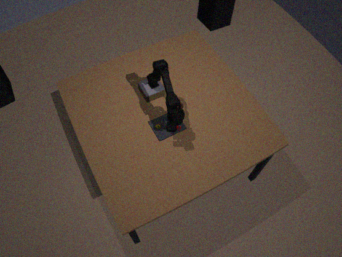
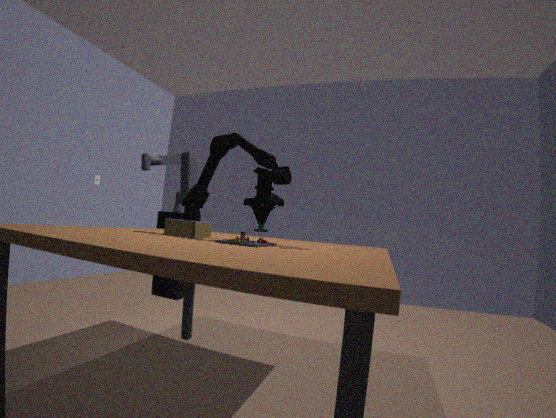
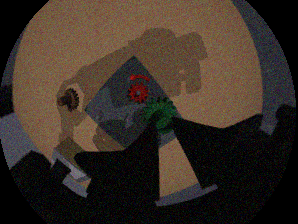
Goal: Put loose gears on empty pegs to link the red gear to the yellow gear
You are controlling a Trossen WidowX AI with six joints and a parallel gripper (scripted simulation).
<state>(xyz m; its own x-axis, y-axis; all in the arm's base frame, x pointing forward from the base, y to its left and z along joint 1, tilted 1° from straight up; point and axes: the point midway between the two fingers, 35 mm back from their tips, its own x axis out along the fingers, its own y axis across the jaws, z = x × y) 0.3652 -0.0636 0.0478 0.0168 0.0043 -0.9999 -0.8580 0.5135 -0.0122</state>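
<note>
Now: the brown gear 150 mm behind my gripper tip, 160 mm to the left of it and 70 mm below it. The rest, counted from my gripper tip: green gear: 10 mm below; yellow gear: 70 mm behind, 60 mm to the right, 60 mm below.
</note>
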